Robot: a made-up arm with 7 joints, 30 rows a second.
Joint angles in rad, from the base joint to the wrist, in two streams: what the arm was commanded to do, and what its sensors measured. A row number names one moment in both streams.
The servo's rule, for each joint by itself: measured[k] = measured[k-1] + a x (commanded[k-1-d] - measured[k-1]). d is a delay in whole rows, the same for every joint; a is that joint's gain. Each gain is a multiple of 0.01, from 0.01 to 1. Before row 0 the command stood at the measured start. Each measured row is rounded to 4 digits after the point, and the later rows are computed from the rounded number. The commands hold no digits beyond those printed.
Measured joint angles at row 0:
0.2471, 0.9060, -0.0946, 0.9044, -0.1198, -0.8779, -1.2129
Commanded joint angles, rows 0 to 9:
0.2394, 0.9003, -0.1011, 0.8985, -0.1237, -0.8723, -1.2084
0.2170, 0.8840, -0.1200, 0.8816, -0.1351, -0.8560, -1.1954
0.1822, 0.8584, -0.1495, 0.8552, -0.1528, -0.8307, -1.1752
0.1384, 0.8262, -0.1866, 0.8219, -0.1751, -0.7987, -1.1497
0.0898, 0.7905, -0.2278, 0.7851, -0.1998, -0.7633, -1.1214
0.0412, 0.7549, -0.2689, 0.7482, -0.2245, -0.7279, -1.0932
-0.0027, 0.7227, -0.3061, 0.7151, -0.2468, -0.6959, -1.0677
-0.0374, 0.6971, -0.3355, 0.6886, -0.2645, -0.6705, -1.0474
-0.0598, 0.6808, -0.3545, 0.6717, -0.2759, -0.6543, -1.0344
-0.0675, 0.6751, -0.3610, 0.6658, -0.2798, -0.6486, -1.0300
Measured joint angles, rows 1 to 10:
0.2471, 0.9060, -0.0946, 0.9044, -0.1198, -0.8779, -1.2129
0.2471, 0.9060, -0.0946, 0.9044, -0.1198, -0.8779, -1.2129
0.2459, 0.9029, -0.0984, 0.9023, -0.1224, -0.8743, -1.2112
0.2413, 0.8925, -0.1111, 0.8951, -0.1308, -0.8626, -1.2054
0.2318, 0.8737, -0.1338, 0.8811, -0.1453, -0.8422, -1.1942
0.2169, 0.8476, -0.1650, 0.8604, -0.1650, -0.8144, -1.1777
0.1966, 0.8162, -0.2021, 0.8340, -0.1880, -0.7817, -1.1569
0.1717, 0.7825, -0.2415, 0.8040, -0.2121, -0.7473, -1.1333
0.1438, 0.7496, -0.2796, 0.7729, -0.2350, -0.7144, -1.1090
0.1148, 0.7207, -0.3126, 0.7434, -0.2545, -0.6863, -1.0862
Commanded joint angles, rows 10 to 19:
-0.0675, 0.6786, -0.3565, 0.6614, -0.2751, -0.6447, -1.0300
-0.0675, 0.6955, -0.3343, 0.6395, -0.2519, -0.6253, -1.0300
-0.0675, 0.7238, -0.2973, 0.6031, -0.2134, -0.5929, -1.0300
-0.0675, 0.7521, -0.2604, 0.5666, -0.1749, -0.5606, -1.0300
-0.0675, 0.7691, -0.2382, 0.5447, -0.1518, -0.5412, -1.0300
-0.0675, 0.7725, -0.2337, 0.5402, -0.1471, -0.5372, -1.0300
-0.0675, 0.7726, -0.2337, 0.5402, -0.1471, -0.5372, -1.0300
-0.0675, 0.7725, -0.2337, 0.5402, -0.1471, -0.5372, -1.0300
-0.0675, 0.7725, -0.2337, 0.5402, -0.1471, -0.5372, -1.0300
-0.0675, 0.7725, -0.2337, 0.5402, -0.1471, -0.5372, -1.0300
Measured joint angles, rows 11 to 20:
0.0869, 0.6988, -0.3373, 0.7183, -0.2686, -0.6658, -1.0670
0.0622, 0.6858, -0.3513, 0.6999, -0.2760, -0.6548, -1.0533
0.0414, 0.6818, -0.3544, 0.6864, -0.2754, -0.6483, -1.0447
0.0240, 0.6893, -0.3425, 0.6700, -0.2599, -0.6336, -1.0393
0.0094, 0.7083, -0.3158, 0.6466, -0.2292, -0.6076, -1.0359
-0.0029, 0.7324, -0.2831, 0.6186, -0.1934, -0.5775, -1.0337
-0.0132, 0.7526, -0.2566, 0.5927, -0.1659, -0.5543, -1.0323
-0.0219, 0.7635, -0.2431, 0.5743, -0.1535, -0.5434, -1.0314
-0.0292, 0.7685, -0.2376, 0.5624, -0.1493, -0.5394, -1.0309
-0.0353, 0.7707, -0.2353, 0.5546, -0.1478, -0.5380, -1.0306

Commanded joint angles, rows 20 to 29:
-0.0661, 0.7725, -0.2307, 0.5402, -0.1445, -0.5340, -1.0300
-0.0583, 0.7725, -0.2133, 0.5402, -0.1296, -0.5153, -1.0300
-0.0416, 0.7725, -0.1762, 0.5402, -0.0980, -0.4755, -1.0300
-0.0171, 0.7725, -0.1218, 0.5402, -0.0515, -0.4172, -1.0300
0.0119, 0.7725, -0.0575, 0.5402, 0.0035, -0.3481, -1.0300
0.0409, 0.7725, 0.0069, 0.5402, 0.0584, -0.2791, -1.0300
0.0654, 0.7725, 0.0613, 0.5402, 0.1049, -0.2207, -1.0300
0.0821, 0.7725, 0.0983, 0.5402, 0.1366, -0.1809, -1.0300
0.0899, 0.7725, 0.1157, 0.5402, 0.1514, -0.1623, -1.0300
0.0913, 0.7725, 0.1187, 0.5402, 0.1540, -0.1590, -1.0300
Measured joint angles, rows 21 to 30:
-0.0405, 0.7717, -0.2344, 0.5496, -0.1473, -0.5375, -1.0304
-0.0448, 0.7721, -0.2340, 0.5463, -0.1472, -0.5373, -1.0303
-0.0482, 0.7723, -0.2321, 0.5442, -0.1454, -0.5352, -1.0302
-0.0498, 0.7724, -0.2210, 0.5428, -0.1350, -0.5225, -1.0301
-0.0485, 0.7725, -0.1946, 0.5419, -0.1106, -0.4924, -1.0301
-0.0435, 0.7725, -0.1516, 0.5413, -0.0716, -0.4443, -1.0301
-0.0346, 0.7725, -0.0961, 0.5409, -0.0220, -0.3827, -1.0301
-0.0225, 0.7725, -0.0353, 0.5407, 0.0311, -0.3164, -1.0301
-0.0084, 0.7725, 0.0217, 0.5405, 0.0798, -0.2552, -1.0301
0.0061, 0.7725, 0.0669, 0.5404, 0.1173, -0.2076, -1.0301

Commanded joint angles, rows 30 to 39:
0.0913, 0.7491, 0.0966, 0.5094, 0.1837, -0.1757, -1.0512
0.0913, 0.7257, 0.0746, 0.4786, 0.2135, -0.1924, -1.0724
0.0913, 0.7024, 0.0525, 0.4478, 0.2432, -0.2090, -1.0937
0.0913, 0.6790, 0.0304, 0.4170, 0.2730, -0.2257, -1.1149
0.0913, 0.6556, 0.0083, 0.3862, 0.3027, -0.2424, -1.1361
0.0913, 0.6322, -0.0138, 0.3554, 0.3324, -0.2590, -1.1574
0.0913, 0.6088, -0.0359, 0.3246, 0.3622, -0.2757, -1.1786
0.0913, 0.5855, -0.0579, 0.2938, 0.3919, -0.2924, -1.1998
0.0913, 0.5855, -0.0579, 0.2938, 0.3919, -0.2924, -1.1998
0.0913, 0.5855, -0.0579, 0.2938, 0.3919, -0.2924, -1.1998
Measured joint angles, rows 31 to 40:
0.0195, 0.7725, 0.0957, 0.5403, 0.1398, -0.1786, -1.0301
0.0310, 0.7725, 0.1093, 0.5403, 0.1492, -0.1661, -1.0301
0.0406, 0.7596, 0.1018, 0.5295, 0.1720, -0.1722, -1.0379
0.0487, 0.7410, 0.0858, 0.5117, 0.1994, -0.1851, -1.0507
0.0555, 0.7198, 0.0662, 0.4893, 0.2283, -0.2004, -1.0666
0.0612, 0.6974, 0.0451, 0.4640, 0.2578, -0.2166, -1.0845
0.0660, 0.6744, 0.0234, 0.4368, 0.2874, -0.2331, -1.1036
0.0700, 0.6512, 0.0015, 0.4083, 0.3171, -0.2497, -1.1235
0.0734, 0.6279, -0.0206, 0.3790, 0.3469, -0.2663, -1.1439
0.0763, 0.6046, -0.0426, 0.3492, 0.3766, -0.2830, -1.1646

